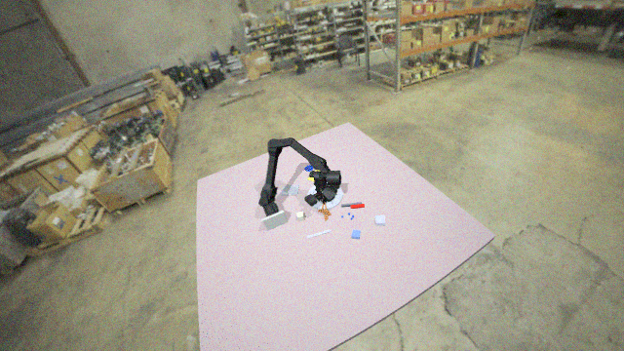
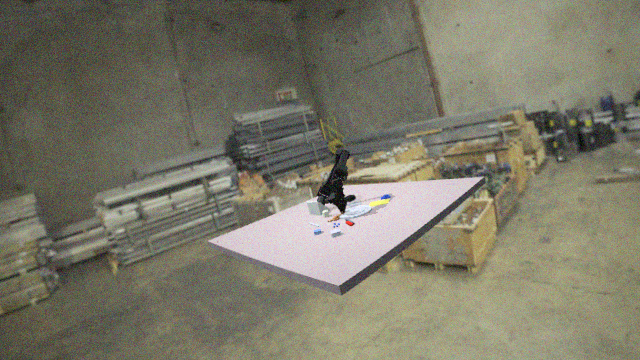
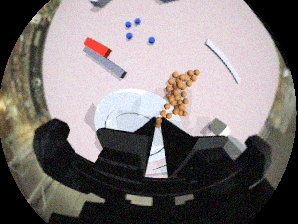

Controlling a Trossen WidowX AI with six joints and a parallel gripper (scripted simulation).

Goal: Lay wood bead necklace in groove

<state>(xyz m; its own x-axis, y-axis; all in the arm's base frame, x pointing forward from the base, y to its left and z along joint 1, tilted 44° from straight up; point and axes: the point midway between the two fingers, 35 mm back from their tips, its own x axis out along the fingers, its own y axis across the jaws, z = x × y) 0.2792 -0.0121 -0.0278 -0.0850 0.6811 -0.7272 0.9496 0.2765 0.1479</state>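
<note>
Now: gripper tip 140 mm past the cream cube and 30 mm to the left of it. Also, from my gripper tip: white stick (150 mm to the right, 90 mm behind, 20 mm below); red-handled tool (140 mm ahead, 70 mm to the right, 20 mm below); blue block (240 mm to the right, 70 mm ahead, 10 mm below).
</note>
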